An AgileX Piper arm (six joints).
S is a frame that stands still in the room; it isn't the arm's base.
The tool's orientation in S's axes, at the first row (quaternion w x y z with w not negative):
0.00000, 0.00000, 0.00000, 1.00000
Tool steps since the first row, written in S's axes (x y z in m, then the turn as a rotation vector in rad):
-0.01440, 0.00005, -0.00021, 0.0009, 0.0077, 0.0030
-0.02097, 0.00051, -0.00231, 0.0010, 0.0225, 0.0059
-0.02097, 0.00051, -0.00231, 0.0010, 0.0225, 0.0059
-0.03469, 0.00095, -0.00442, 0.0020, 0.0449, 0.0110
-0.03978, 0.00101, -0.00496, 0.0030, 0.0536, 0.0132
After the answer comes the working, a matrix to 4 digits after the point.
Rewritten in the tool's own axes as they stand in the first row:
0.01440, -0.00005, -0.00021, -0.0009, -0.0077, 0.0030
0.02097, -0.00051, -0.00231, -0.0010, -0.0225, 0.0059
0.02097, -0.00051, -0.00231, -0.0010, -0.0225, 0.0059
0.03469, -0.00095, -0.00442, -0.0020, -0.0449, 0.0110
0.03978, -0.00101, -0.00496, -0.0030, -0.0536, 0.0132

The tool's axes in the first row as the columns of a matrix, in S's axes (rounded; the answer above uses it unrounded):
-1.0000, 0.0000, 0.0000
0.0000, -1.0000, 0.0000
0.0000, 0.0000, 1.0000

